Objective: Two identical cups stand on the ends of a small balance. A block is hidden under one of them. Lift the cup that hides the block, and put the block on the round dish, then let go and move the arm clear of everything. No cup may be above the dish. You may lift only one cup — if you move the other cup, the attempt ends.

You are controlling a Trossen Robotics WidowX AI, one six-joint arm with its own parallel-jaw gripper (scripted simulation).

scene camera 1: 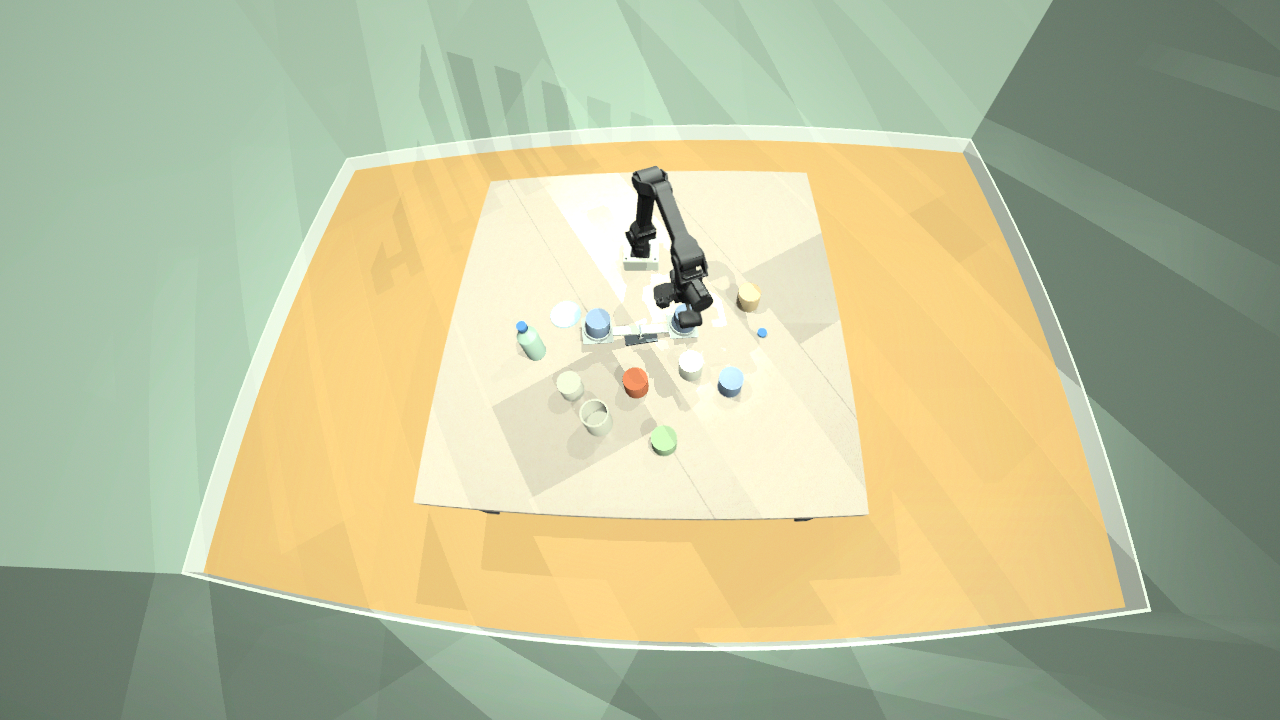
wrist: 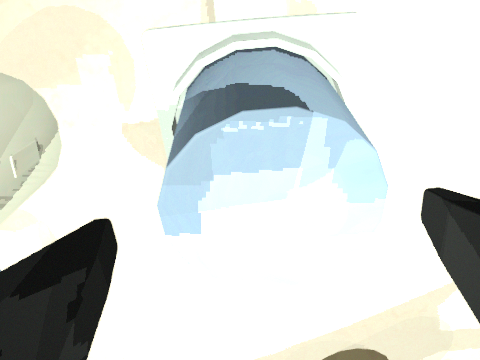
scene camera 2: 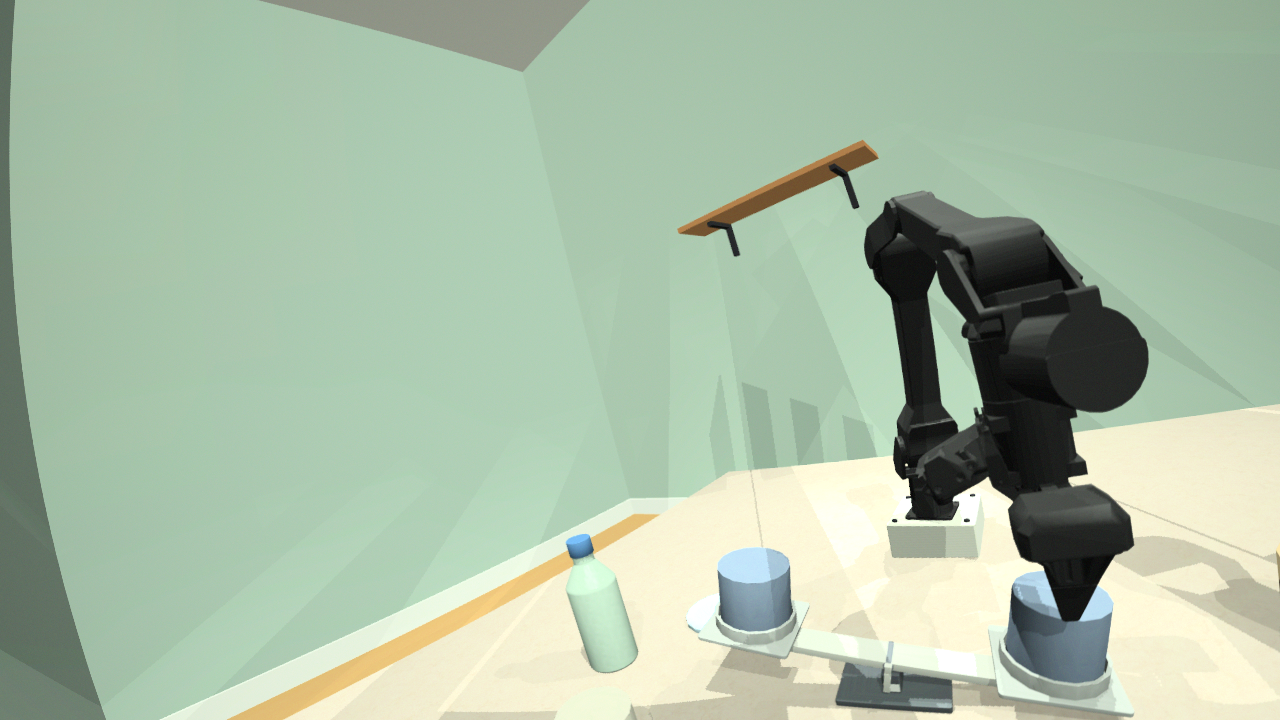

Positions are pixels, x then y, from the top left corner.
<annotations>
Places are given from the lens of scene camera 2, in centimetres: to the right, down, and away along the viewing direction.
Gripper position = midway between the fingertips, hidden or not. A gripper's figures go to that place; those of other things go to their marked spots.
my gripper (scene camera 2: 1054, 585): 32, 18, 28
white round dish (scene camera 2: 698, 615): 8, 35, 58
</annotations>
